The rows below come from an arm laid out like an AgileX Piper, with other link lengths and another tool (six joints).
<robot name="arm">
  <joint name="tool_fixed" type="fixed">
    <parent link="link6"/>
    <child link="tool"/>
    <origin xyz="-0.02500 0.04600 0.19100" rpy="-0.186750 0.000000 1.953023"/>
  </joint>
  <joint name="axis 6" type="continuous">
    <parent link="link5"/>
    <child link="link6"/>
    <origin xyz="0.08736 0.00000 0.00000" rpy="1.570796 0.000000 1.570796"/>
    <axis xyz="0 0 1"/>
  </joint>
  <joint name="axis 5" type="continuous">
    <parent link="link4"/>
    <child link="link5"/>
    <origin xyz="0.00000 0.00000 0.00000" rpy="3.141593 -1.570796 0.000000"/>
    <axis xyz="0 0 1"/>
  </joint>
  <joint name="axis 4" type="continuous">
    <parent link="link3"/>
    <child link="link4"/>
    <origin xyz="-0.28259 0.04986 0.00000" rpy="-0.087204 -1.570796 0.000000"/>
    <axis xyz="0 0 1"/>
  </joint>
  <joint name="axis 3" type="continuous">
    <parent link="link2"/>
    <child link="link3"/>
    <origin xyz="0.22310 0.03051 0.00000" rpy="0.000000 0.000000 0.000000"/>
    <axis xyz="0 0 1"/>
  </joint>
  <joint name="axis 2" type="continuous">
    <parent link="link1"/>
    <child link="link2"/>
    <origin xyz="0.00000 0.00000 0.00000" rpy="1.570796 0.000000 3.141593"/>
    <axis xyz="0 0 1"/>
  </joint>
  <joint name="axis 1" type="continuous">
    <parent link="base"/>
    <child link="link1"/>
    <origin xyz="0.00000 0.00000 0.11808" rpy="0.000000 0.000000 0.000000"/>
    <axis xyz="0 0 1"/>
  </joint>
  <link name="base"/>
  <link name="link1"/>
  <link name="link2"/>
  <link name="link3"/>
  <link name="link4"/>
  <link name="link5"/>
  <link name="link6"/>
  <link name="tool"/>
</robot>
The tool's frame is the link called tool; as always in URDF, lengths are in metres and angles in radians. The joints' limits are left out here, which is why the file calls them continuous.
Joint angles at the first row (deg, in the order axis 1, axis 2, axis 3, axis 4, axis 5, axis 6):
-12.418 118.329 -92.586 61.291 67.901 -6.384
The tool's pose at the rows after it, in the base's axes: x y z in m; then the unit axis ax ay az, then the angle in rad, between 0 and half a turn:
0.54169, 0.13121, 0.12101, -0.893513, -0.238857, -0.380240, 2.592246
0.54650, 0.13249, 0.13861, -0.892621, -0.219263, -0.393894, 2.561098
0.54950, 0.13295, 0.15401, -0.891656, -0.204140, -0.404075, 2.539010
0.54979, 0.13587, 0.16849, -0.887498, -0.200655, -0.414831, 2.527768
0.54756, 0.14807, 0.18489, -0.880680, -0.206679, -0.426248, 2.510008
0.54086, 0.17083, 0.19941, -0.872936, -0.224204, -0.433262, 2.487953
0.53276, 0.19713, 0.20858, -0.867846, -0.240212, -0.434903, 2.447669
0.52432, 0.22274, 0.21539, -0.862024, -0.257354, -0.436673, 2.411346
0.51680, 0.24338, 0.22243, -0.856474, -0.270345, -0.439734, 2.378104
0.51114, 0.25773, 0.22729, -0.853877, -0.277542, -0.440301, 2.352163
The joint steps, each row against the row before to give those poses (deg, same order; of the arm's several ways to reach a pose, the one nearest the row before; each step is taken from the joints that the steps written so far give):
0.000 -0.933 0.000 1.991 -0.001 2.077
0.000 -0.880 -0.002 2.593 0.001 1.392
0.000 -0.995 0.001 1.777 0.000 1.399
0.236 -1.180 0.106 1.196 0.000 0.460
1.185 -1.210 0.001 1.370 -0.001 0.137
2.320 -1.159 -0.001 1.000 0.000 0.000
2.666 -0.280 0.003 1.557 0.223 -0.002
2.691 0.001 -0.003 1.537 0.001 -0.476
2.198 0.000 0.002 1.588 -0.001 -0.506
1.570 0.001 -0.003 1.126 0.000 -0.037

